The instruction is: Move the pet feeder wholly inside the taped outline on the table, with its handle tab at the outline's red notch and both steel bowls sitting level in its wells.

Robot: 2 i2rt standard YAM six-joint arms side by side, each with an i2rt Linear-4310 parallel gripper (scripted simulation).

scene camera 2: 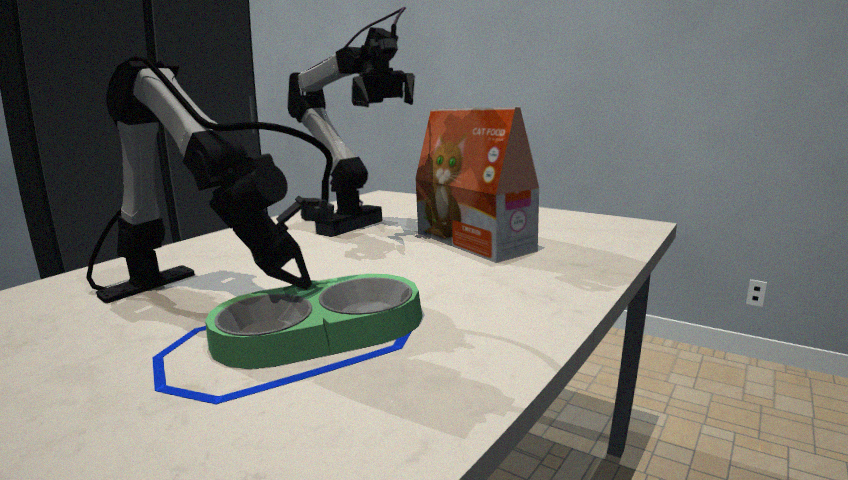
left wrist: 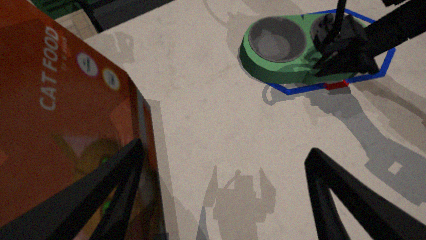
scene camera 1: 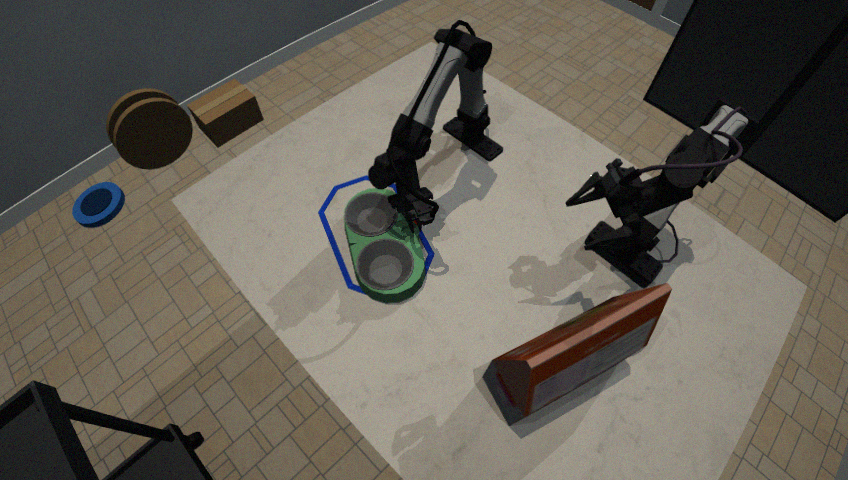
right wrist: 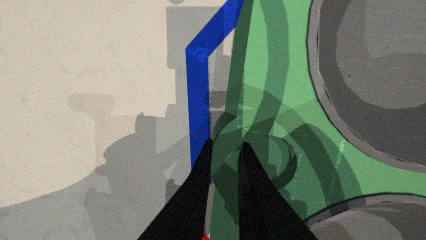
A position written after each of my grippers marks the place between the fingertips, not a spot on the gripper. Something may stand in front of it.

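A green pet feeder (scene camera 2: 323, 332), (left wrist: 300, 70), (scene camera 1: 400, 231), (right wrist: 271, 103) is visible. My left gripper (scene camera 1: 575, 225), (scene camera 2: 390, 103), (left wrist: 224, 149) can be seen, as can my right gripper (scene camera 2: 307, 285), (left wrist: 314, 72), (right wrist: 226, 147). An orange cat food bag (left wrist: 74, 108) is present; in the right wrist view the bag is out of frame. A steel bowl (scene camera 2: 358, 295) is also visible.
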